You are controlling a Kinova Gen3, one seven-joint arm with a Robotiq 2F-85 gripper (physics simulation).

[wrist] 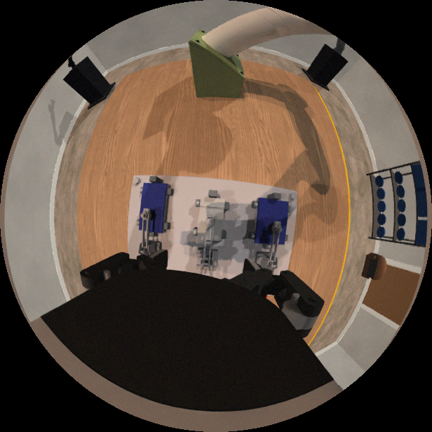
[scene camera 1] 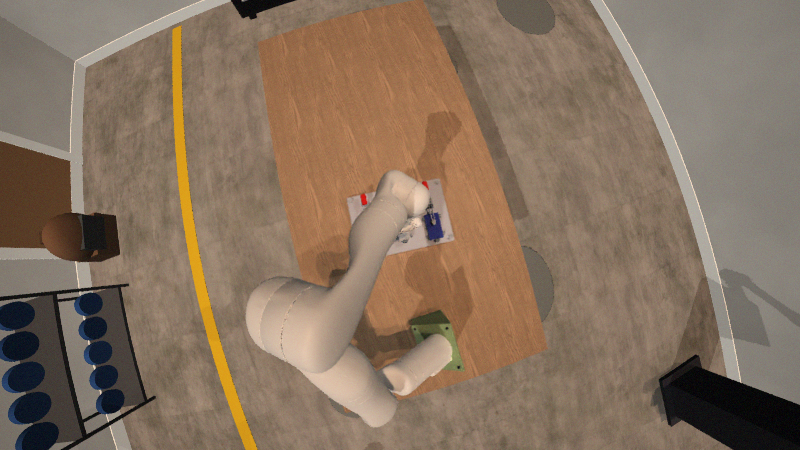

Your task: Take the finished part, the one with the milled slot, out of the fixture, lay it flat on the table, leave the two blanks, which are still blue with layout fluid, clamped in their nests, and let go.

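The gripper [wrist: 204, 263] is visible. Present as well: a blue blank [wrist: 154, 195], another blue blank [wrist: 268, 210] and a finished part [wrist: 208, 205]. A fixture plate [scene camera 1: 419, 240] is visible, and the wrist view shows the plate [wrist: 181, 212] too.
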